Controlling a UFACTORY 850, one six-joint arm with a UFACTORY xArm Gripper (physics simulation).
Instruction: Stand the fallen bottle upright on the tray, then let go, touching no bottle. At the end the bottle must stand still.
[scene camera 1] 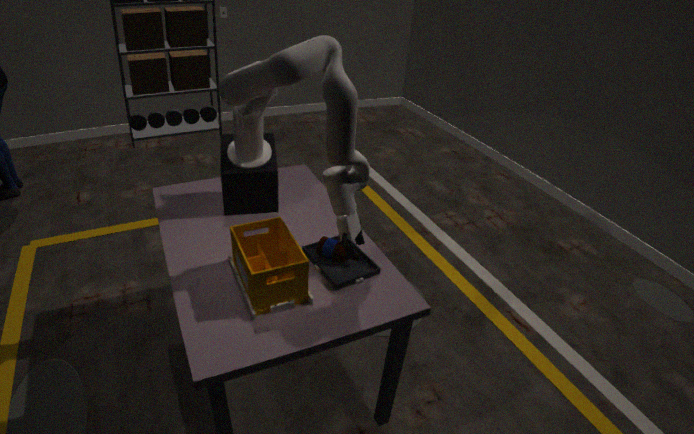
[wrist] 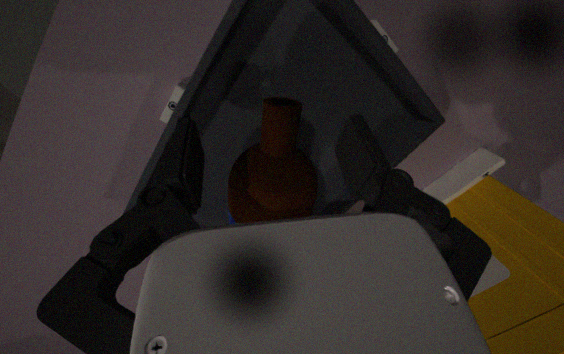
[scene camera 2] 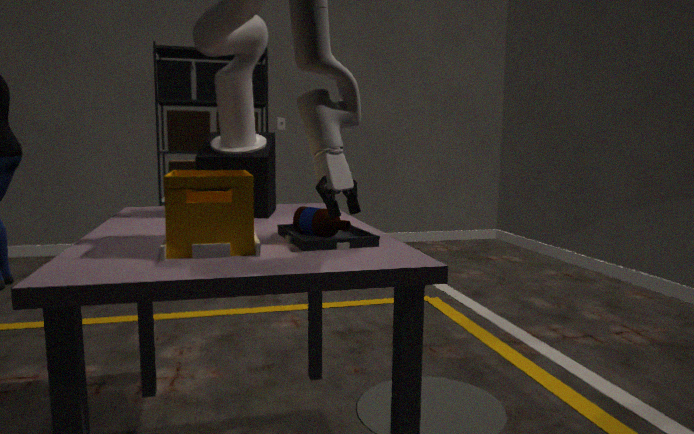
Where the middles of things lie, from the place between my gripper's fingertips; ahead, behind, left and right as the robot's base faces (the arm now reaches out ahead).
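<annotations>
With the brown bottle [scene camera 2: 313,221] as my reference, I find my gripper 5 cm to the left of it, 6 cm beyond it and 2 cm above it.
</annotations>
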